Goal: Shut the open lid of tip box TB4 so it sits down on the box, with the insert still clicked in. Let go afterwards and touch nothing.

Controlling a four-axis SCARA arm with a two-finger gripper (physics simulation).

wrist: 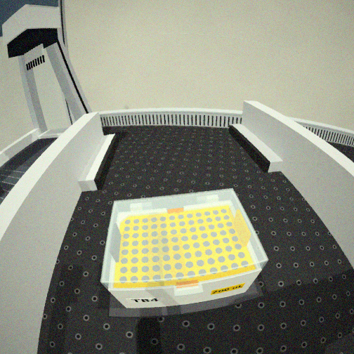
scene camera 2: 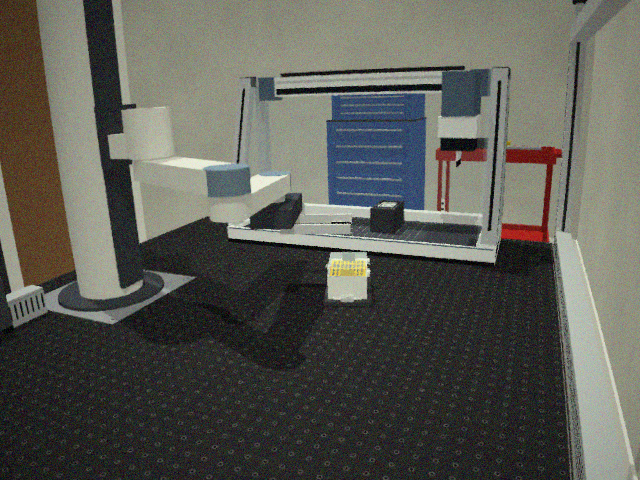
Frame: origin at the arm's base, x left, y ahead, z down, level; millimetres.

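Seen in the pictures: gripper, fingertip midpoint: (scene camera 2: 351, 223); arm's base at its link origin: (scene camera 2: 112, 295).
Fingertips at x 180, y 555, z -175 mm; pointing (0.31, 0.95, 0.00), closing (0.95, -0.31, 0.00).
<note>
Pixels of each thing's middle, then the offset from my fingertips to it. "pt": a spot on its surface instead. Level surfaces: height alone.
- Tip box TB4 at the middle of its body: (scene camera 2: 348, 276) dx -2, dy -8, dz +124 mm
- perforated yellow insert at the middle of its body: (scene camera 2: 348, 265) dx -2, dy -8, dz +98 mm
- black block at a spot on its surface: (scene camera 2: 386, 217) pt dx +335, dy -12, dz +67 mm
- dark dotted table top at its surface level: dz +162 mm
Tip box TB4 (scene camera 2: 347, 287) (wrist: 197, 297) stands upright, white, with its labelled front visible in the wrist view. The perforated yellow insert (scene camera 2: 349, 267) (wrist: 182, 245) lies level inside it. A clear lid (wrist: 109, 250) shows as a translucent shell over and around the insert, low over the box. Whether its rim is fully seated I cannot tell. My gripper (scene camera 2: 341, 222) (wrist: 173, 118) is shut to its narrowest stance, with its wide-set fingers still apart and nothing between them. It hangs above the box, clear of box and lid.
A white gantry frame (scene camera 2: 361, 245) stands behind the box, with a black block (scene camera 2: 386, 217) on its deck. The arm's column (scene camera 2: 77, 155) stands at the left. A pale rail (scene camera 2: 594, 335) runs along the right edge. The dark dotted table top (scene camera 2: 361, 387) surrounds the box.
</note>
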